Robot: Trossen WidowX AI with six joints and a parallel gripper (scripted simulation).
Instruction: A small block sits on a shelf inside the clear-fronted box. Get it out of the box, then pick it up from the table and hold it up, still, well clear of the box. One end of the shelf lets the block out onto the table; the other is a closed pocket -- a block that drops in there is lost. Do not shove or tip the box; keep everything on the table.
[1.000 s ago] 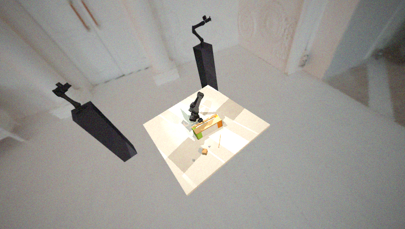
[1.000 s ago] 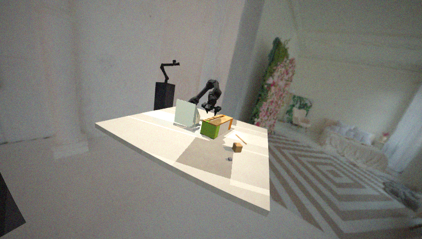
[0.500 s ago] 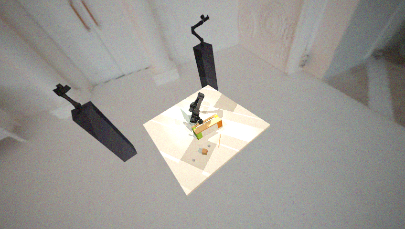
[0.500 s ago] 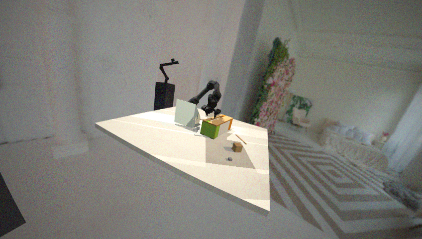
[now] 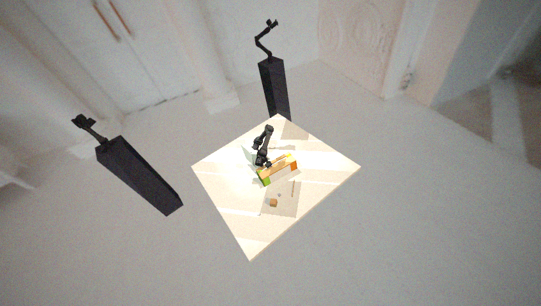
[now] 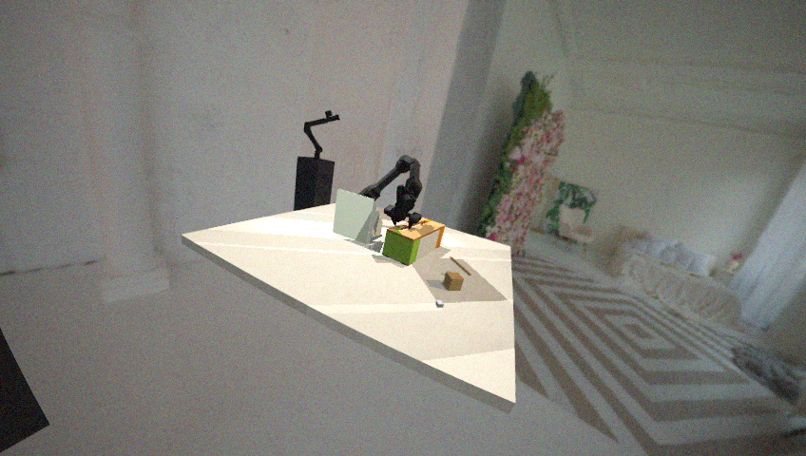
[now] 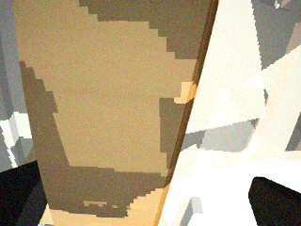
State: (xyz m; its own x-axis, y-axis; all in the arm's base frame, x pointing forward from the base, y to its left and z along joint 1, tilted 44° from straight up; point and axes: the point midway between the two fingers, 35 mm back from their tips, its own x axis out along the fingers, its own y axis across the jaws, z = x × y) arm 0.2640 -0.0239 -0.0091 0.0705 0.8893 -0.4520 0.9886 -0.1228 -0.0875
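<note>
Now: gripper tip 60 mm short of the tan block, 30 mm to the right of it and 20 mm above it. Also, from my gripper tip: box (40 mm ahead, 40 mm to the left, 40 mm below); thin orange stick (330 mm ahead, 20 mm to the left, 100 mm below); brown cube (330 mm ahead, 220 mm to the right, 80 mm below).
</note>
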